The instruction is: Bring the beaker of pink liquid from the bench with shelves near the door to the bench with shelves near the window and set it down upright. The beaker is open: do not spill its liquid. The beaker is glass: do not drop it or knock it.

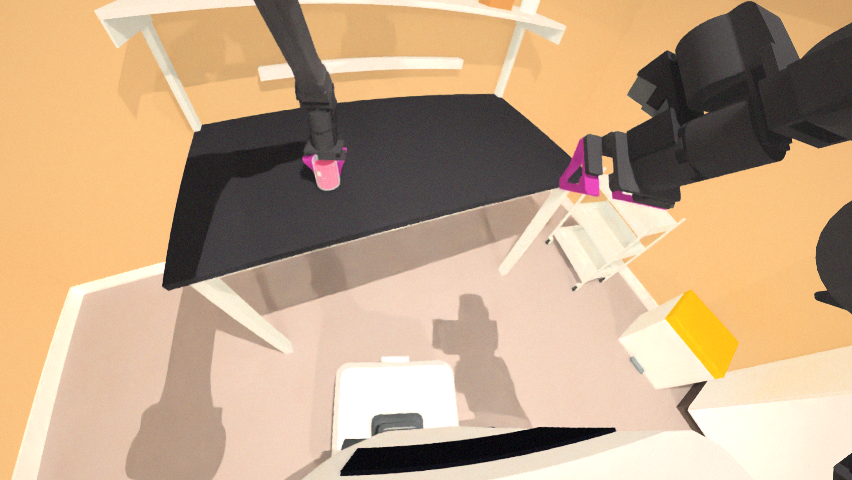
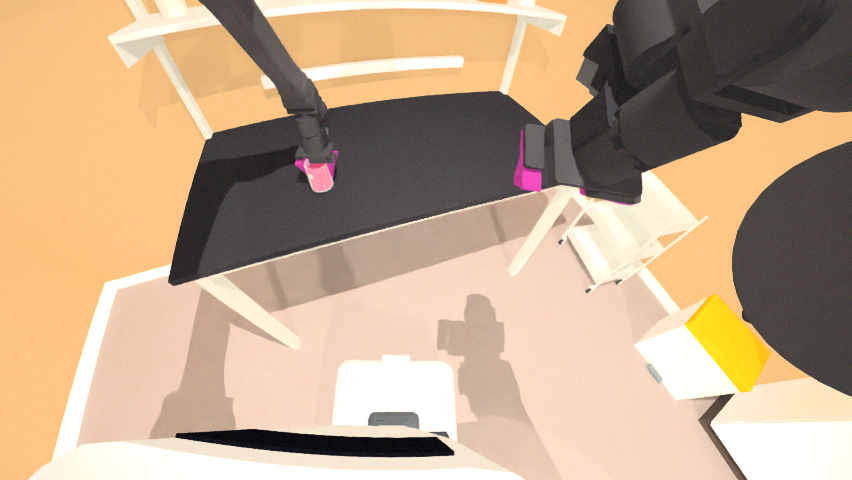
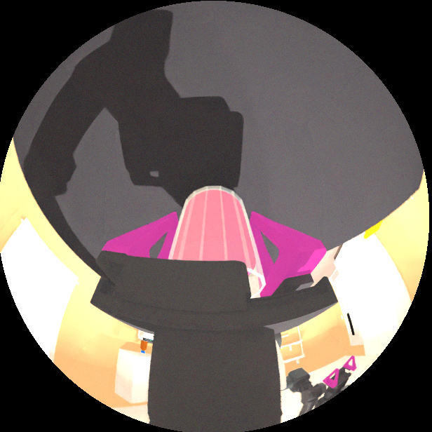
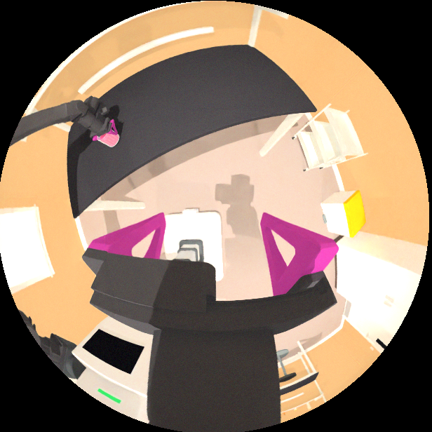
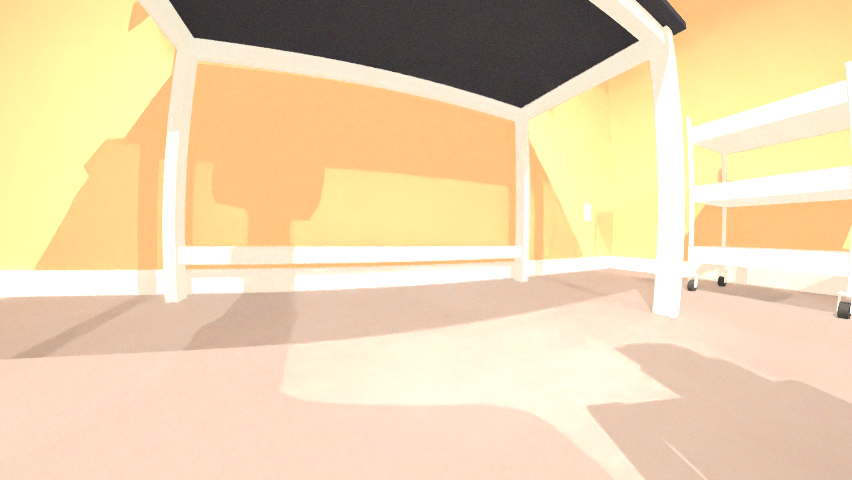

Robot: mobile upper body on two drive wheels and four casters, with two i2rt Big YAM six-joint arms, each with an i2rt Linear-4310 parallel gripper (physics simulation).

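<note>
The glass beaker of pink liquid [image 1: 326, 177] [image 2: 320, 178] [image 3: 214, 230] [image 4: 110, 139] looks upright over the black top of a bench with a shelf [image 1: 417, 149] [image 2: 417, 149] [image 3: 325, 100] [image 4: 200, 90]. My left gripper [image 1: 327, 169] [image 2: 318, 170] [image 3: 213, 216] [image 4: 111, 135] is shut on the beaker, with a magenta finger on each side. The beaker's base is close to the bench top; whether it touches is unclear. My right gripper [image 1: 590, 189] [image 2: 551, 189] [image 4: 212, 217] is open and empty, in front of the bench's right end.
The white shelf [image 1: 539, 25] [image 2: 134, 44] runs above the bench's back. A white cart [image 2: 667, 205] [image 5: 769, 113] stands beyond the bench's right end. A white cabinet with a yellow top [image 1: 658, 345] [image 2: 679, 357] [image 4: 335, 212] stands at the right. White bench legs [image 1: 244, 313] [image 5: 667, 178] reach the floor.
</note>
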